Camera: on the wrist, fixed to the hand. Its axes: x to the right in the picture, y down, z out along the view.
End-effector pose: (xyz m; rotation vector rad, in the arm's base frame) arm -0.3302 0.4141 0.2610 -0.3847 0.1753 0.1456
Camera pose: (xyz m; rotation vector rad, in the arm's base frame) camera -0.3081 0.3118 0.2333 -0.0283 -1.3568 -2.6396
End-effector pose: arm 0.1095 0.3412 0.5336 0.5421 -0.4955 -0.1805
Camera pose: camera 0.1508 0.2901 0.4475 -0.7058 0.0250 2.6838
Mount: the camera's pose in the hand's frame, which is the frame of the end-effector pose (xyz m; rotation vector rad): 0.0160 -0.0877 -0.0615 -0.1597 0.8761 2.9768
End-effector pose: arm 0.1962 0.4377 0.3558 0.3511 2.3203 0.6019
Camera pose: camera 0.1351 0.3494 0.3414 -1.9116 0.0671 -1.0457
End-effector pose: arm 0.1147 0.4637 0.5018 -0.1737 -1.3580 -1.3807
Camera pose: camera 0.0783 0.3814 0.4416 -0.9192 0.5499 1.0550
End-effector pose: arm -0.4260 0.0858 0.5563 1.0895 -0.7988 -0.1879
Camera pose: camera -0.3532 0.0799 0.4763 -0.9932 -0.7313 2.3845
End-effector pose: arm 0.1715 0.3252 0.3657 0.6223 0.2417 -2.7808
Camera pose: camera 0.1548 0.4181 0.3126 0.7173 -0.2388 0.3771
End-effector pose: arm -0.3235 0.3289 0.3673 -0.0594 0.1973 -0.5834
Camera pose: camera -0.3703 0.2470 0.3141 0.3367 0.8466 2.4462
